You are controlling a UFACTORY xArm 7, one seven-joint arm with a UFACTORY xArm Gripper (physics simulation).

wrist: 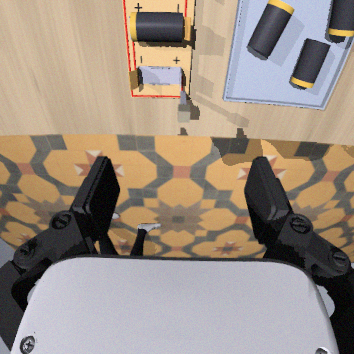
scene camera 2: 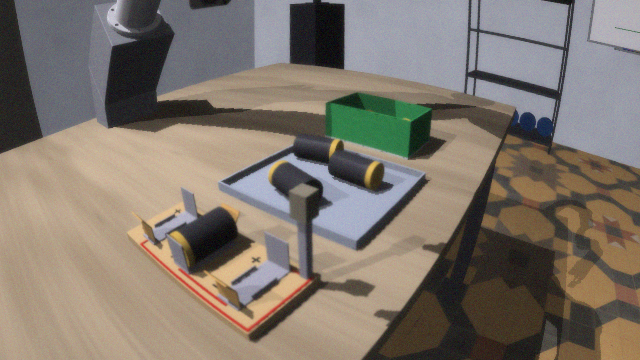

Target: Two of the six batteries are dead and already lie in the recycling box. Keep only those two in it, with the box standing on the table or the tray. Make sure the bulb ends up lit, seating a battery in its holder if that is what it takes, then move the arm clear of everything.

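Frame: origin at the arm's base, x ahead, y left, z up, level; metres.
Seen in the pictures: gripper, fingertip midpoint: (wrist: 180,172) (scene camera 2: 261,1); arm's base, origin of the base link: (scene camera 2: 134,18).
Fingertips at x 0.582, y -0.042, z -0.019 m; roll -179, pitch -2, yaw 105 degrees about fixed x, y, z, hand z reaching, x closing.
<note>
Pixels of each thing's middle, then the offset from my fingertips to it. "*": a spot on its surface instead. Level surfaces: height alone.
- green recycling box, body centre: (scene camera 2: 380,121) dx -0.153, dy +0.326, dz -0.197 m
- black battery with yellow end, body centre: (scene camera 2: 202,237) (wrist: 156,26) dx -0.054, dy -0.041, dz -0.199 m
- board, surface spot: (scene camera 2: 220,266) (wrist: 155,45) * dx -0.029, dy -0.040, dz -0.217 m
- far holder, surface spot: (scene camera 2: 172,226) * dx -0.116, dy -0.052, dz -0.216 m
- bulb, body centre: (scene camera 2: 304,203) (wrist: 183,112) dx +0.028, dy +0.012, dz -0.146 m
- tray, body centre: (scene camera 2: 325,181) (wrist: 295,37) dx -0.093, dy +0.146, dz -0.221 m
- wooden table, its level: dz -0.227 m
The green recycling box (scene camera 2: 372,122) stands upright on the table; a bit of yellow shows inside, the rest is hidden. A black battery with yellow end (scene camera 2: 210,237) (wrist: 159,27) lies in the middle holder of the board (scene camera 2: 220,266) (wrist: 159,56). The near holder (scene camera 2: 260,282) (wrist: 161,76) and the far holder (scene camera 2: 172,226) are empty. The bulb (scene camera 2: 303,202) (wrist: 184,112), a block on a post, looks dull and unlit. Three batteries (scene camera 2: 295,179) (scene camera 2: 352,167) (scene camera 2: 315,148) (wrist: 270,30) (wrist: 310,62) (wrist: 342,17) lie in the tray (scene camera 2: 345,227) (wrist: 260,90). My gripper (wrist: 180,172) is open and empty, apart from them all; it does not show in the scene view.
The wooden table (scene camera 2: 65,185) (wrist: 60,75) ends at an edge beyond the bulb, with patterned floor (wrist: 180,200) below. The arm's dark pedestal (scene camera 2: 132,75) stands at the back left. A metal shelf rack (scene camera 2: 515,84) stands by the wall.
</note>
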